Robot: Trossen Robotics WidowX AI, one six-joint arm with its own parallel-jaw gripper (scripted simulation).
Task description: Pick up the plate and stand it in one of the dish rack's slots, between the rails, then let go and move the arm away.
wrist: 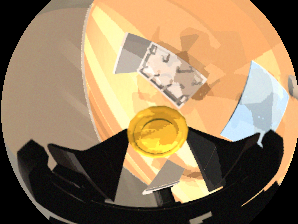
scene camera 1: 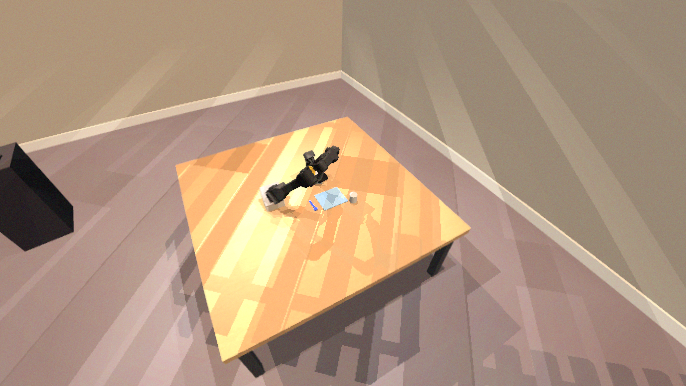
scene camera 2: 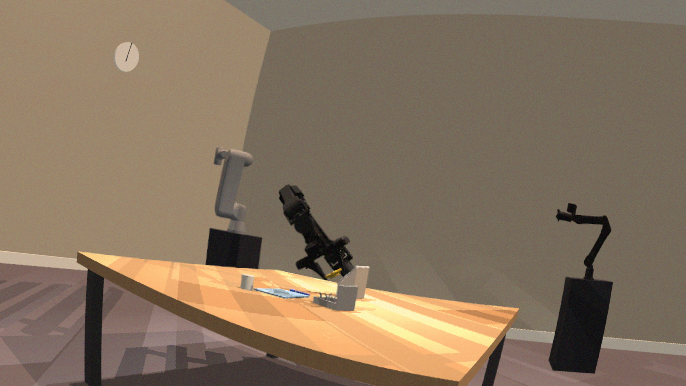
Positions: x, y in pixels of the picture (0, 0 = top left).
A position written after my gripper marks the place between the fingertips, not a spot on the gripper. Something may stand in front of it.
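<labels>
There's a plate [wrist: 157, 131] here, and my gripper [scene camera 2: 335, 275] carries the plate.
</labels>
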